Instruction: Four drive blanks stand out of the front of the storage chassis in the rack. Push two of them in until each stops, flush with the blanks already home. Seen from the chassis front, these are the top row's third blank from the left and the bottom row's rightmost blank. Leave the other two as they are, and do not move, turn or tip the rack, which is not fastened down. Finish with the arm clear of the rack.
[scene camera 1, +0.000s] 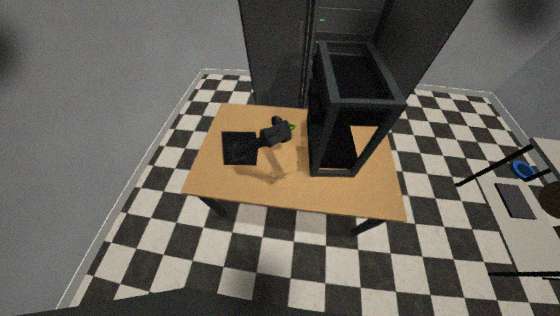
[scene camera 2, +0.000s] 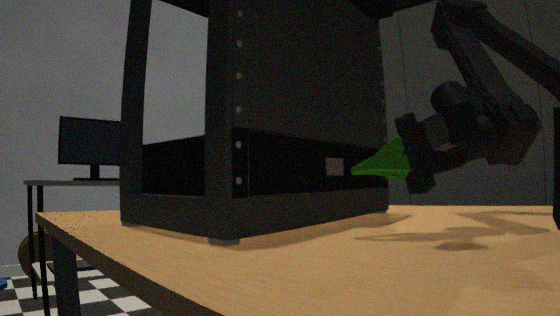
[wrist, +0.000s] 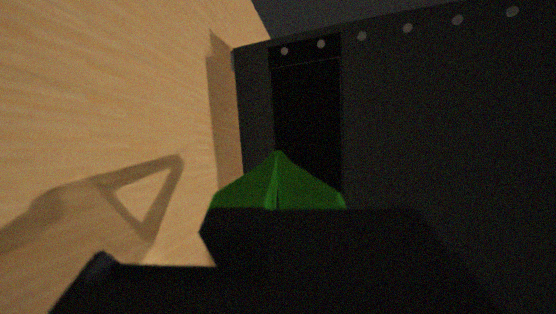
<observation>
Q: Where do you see the gripper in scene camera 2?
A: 351, 171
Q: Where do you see the gripper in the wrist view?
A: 277, 157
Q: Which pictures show the dark rack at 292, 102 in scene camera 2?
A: Scene camera 1, scene camera 2 and the wrist view: all of them.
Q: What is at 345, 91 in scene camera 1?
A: A dark rack.
</observation>
